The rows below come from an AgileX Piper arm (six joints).
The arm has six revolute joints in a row. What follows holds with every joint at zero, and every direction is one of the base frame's. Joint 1 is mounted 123 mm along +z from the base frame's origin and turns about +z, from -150 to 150 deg. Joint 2 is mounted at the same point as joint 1 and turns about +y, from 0 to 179.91 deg. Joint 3 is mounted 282.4 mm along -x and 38.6 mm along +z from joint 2 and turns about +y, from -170 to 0 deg. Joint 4 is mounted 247.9 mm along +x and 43.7 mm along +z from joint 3 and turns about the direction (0.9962, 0, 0.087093), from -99.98 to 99.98 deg. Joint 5 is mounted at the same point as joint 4 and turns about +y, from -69.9 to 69.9 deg. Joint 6 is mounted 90.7 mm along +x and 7.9 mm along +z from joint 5 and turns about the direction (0.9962, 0, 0.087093), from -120 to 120 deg. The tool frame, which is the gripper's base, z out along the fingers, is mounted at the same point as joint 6; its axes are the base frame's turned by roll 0, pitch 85.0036 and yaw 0 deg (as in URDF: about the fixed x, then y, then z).
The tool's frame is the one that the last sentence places.
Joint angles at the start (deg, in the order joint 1, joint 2, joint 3, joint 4, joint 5, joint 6): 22.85, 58.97, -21.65, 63.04, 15.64, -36.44
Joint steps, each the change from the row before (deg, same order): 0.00, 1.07, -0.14, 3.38, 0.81, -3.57; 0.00, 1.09, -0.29, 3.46, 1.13, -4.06; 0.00, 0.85, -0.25, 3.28, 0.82, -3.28; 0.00, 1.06, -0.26, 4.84, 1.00, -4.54; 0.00, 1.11, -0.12, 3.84, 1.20, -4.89; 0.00, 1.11, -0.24, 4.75, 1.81, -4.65; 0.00, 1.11, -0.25, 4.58, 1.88, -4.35; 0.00, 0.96, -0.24, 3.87, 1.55, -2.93; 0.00, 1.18, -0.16, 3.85, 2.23, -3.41; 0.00, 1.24, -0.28, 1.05, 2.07, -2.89; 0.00, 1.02, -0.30, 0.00, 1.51, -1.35; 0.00, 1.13, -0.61, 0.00, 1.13, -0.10; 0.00, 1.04, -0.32, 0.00, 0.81, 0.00; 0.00, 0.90, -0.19, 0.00, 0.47, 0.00; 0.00, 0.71, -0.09, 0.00, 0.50, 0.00; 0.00, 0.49, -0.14, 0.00, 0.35, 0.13
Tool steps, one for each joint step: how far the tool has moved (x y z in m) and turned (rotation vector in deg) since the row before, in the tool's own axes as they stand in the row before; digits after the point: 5 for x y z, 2 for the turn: 0.00040, 0.00094, 0.00319, -0.85, 0.87, -0.09; -0.00019, 0.00168, 0.00313, -1.18, 0.86, -0.53; -0.00073, 0.00148, 0.00243, -1.05, 0.37, 0.02; -0.00120, 0.00188, 0.00308, -1.45, 0.14, 0.29; -0.00008, 0.00126, 0.00334, -1.35, 0.48, -0.95; -0.00101, 0.00259, 0.00323, -2.11, 0.17, 0.09; -0.00140, 0.00252, 0.00322, -2.15, -0.08, 0.20; -0.00169, 0.00195, 0.00278, -1.77, -0.33, 0.88; -0.00098, 0.00213, 0.00342, -2.27, -0.09, 0.48; 0.00015, 0.00126, 0.00357, -1.75, 0.85, -1.51; 0.00025, 0.00063, 0.00292, -1.19, 0.93, -0.99; -0.00140, 0.00042, 0.00325, -0.91, 0.67, 0.17; -0.00012, -0.00063, 0.00297, -0.53, 0.74, 0.39; 0.00026, -0.00116, 0.00256, -0.20, 0.65, 0.39; 0.00056, -0.00088, 0.00200, -0.26, 0.58, 0.34; -0.00002, -0.00042, 0.00139, -0.21, 0.34, 0.33
